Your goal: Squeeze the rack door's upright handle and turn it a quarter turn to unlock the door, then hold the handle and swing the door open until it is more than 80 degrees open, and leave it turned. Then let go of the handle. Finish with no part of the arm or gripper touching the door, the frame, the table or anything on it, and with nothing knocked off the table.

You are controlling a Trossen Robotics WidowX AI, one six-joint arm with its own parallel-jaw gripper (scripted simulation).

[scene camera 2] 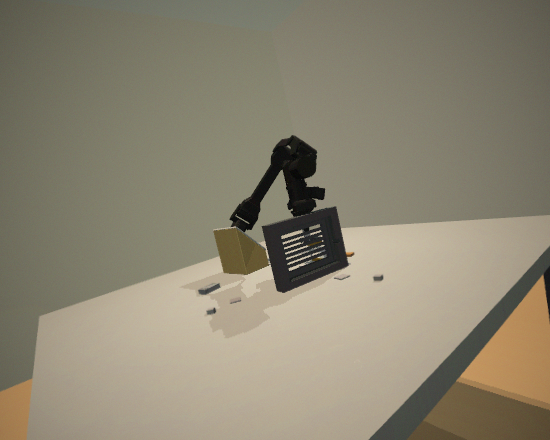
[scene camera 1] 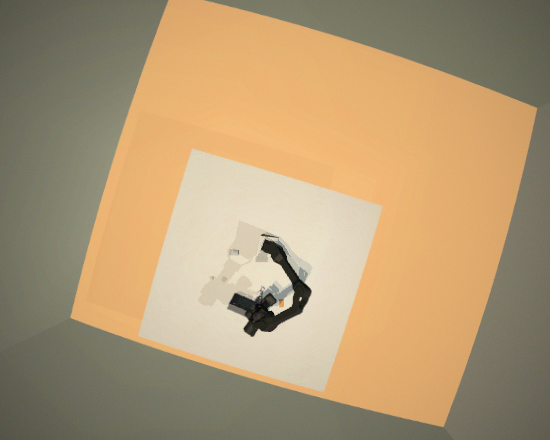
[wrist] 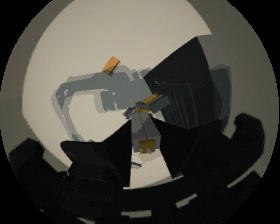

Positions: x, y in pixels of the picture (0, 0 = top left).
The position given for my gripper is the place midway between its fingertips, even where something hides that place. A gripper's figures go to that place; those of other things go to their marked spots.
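My gripper point(scene camera 2: 306, 232), 0.97 m from the lens. Rack door point(scene camera 2: 314, 241), 0.91 m from the lens.
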